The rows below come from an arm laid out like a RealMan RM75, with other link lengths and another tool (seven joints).
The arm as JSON. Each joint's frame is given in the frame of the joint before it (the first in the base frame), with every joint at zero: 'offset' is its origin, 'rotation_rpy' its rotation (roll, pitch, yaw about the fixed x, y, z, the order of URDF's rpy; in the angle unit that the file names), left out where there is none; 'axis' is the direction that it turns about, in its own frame. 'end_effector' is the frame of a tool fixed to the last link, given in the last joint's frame.
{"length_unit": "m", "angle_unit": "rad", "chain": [
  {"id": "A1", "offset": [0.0, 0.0, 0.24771], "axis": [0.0, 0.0, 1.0]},
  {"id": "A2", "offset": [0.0, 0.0, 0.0], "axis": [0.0, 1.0, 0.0]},
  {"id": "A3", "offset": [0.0, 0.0, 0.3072], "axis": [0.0, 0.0, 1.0]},
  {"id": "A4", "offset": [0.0, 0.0, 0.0], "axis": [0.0, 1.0, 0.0]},
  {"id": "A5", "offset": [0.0, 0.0, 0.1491], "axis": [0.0, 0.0, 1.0]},
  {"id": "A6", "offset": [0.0, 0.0, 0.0], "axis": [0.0, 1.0, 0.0]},
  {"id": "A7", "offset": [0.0, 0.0, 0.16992], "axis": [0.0, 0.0, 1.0]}
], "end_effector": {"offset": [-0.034, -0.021, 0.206], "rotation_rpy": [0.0, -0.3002, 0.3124]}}
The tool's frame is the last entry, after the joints.
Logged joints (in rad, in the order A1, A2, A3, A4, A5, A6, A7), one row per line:
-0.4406, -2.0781, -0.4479, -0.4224, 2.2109, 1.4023, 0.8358
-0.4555, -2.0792, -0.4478, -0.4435, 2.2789, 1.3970, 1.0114
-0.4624, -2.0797, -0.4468, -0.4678, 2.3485, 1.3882, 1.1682
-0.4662, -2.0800, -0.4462, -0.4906, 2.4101, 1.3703, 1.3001
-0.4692, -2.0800, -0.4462, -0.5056, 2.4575, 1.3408, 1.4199
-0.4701, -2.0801, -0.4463, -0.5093, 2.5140, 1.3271, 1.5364
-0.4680, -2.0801, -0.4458, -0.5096, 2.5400, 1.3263, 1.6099
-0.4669, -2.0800, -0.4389, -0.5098, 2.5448, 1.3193, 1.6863
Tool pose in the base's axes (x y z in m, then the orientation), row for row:
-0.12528, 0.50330, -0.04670, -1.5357, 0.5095, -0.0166
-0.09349, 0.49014, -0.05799, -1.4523, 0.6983, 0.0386
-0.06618, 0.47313, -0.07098, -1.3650, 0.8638, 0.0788
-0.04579, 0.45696, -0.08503, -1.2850, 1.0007, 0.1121
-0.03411, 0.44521, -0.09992, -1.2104, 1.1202, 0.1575
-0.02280, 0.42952, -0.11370, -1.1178, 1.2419, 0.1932
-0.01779, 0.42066, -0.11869, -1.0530, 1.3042, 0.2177
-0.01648, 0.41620, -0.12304, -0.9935, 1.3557, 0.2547
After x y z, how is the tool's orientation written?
As a rotation vector, in radians.
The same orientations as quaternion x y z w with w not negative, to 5 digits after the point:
-0.68678, 0.22785, -0.00742, 0.69019
-0.65005, 0.31256, 0.01728, 0.69242
-0.61051, 0.38635, 0.03524, 0.69048
-0.57349, 0.44661, 0.05003, 0.68494
-0.53832, 0.49821, 0.07005, 0.67608
-0.49531, 0.55030, 0.08561, 0.66672
-0.46602, 0.57719, 0.09635, 0.66362
-0.43906, 0.59913, 0.11256, 0.66000

